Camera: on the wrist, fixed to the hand. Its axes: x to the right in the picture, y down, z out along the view.
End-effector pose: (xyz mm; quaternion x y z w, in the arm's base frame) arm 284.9 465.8 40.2 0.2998 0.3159 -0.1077 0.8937
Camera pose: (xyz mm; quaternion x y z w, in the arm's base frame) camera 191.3 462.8 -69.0 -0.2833 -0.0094 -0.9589 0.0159
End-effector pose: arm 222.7 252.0 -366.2 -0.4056 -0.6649 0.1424 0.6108
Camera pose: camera 294.5 158.4 -283.8 -0.6896 0.5976 0.4061 0.0495
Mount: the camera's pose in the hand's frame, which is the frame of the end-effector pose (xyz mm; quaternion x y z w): -4.0 -89.2 -112.8 0.0460 -0.3314 -0.9419 0.0296
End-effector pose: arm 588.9 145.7 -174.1 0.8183 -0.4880 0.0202 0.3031
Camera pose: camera 688.8 237.3 -125.9 -0.5045 -0.6568 0.5336 0.1714
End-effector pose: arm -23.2 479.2 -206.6 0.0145 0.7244 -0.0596 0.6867
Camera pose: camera -144.2 402.9 -191.1 -0.6700 -0.1952 -0.6867 0.2036
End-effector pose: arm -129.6 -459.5 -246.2 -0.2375 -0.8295 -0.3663 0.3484
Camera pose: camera -139.4 -602.5 -233.5 -0.6689 0.3806 0.2221 0.5987
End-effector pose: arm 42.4 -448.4 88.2 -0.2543 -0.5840 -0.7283 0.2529
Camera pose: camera -22.4 -541.6 -0.1 -0.3128 0.3741 0.1486 0.8603
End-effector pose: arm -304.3 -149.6 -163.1 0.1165 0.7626 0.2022 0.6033
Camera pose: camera -406.5 -249.7 -178.2 -0.6201 -0.0583 -0.6360 0.4557
